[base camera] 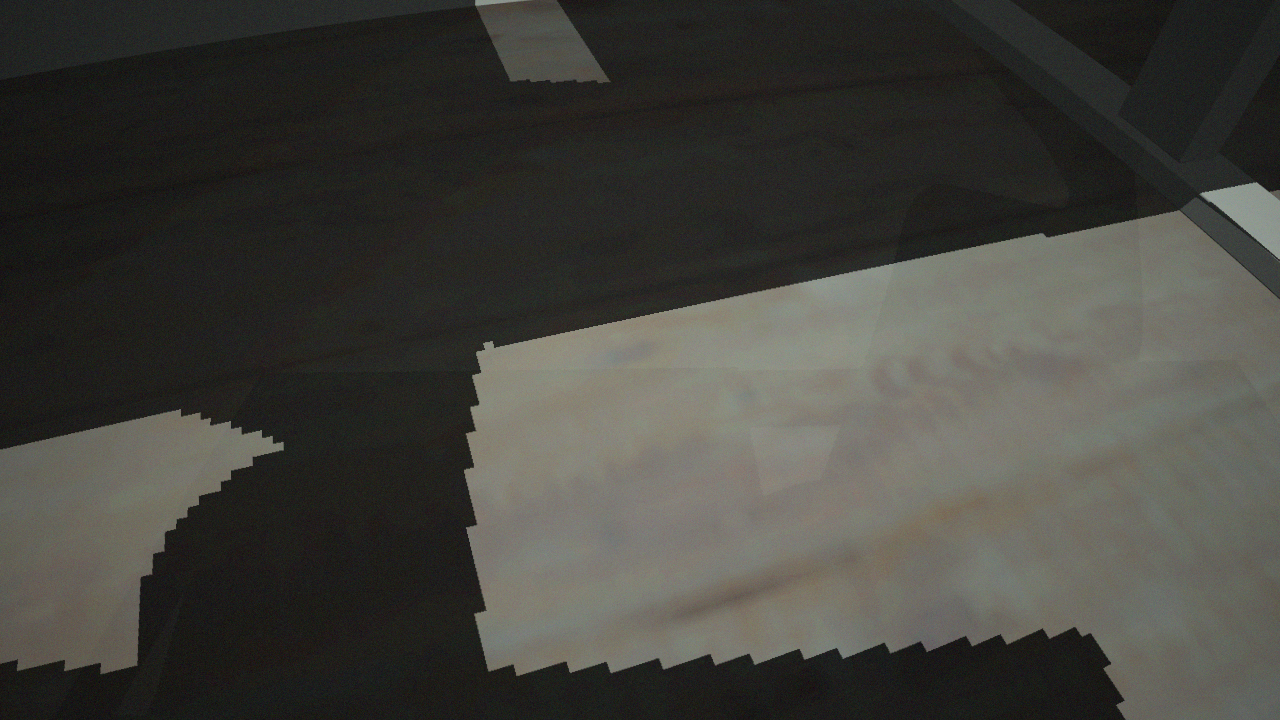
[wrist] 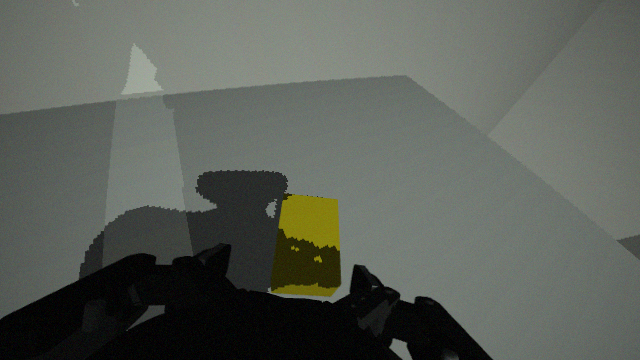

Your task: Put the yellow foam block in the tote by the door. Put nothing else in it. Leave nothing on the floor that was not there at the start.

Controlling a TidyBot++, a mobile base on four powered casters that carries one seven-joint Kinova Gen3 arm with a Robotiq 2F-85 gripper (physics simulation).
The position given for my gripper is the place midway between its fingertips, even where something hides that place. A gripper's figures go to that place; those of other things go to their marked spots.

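Yellow foam block [wrist: 306, 261]: 210 mm from the lens. My gripper [wrist: 291, 268]: 160 mm from the lens.
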